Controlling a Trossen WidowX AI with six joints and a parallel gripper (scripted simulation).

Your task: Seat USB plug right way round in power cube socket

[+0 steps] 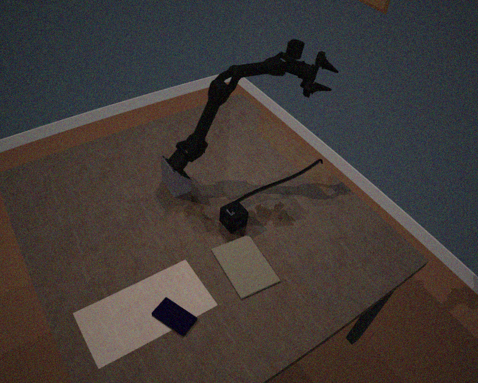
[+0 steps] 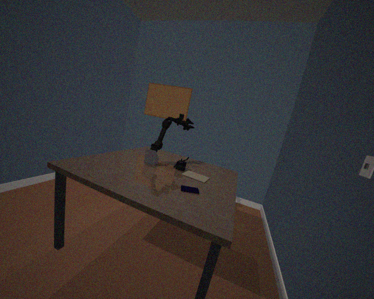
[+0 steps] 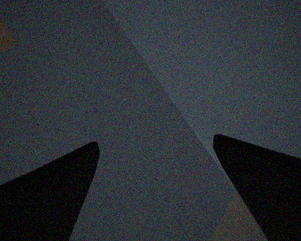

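Now: the socket 90 mm ahead of my gripper tip, 540 mm to the right of it and 360 mm below it. From my gripper tip the other things lie so: beige pad 280 mm ahead, 600 mm to the right, 430 mm below; then dark blue card 310 mm ahead, 910 mm to the right, 430 mm below.
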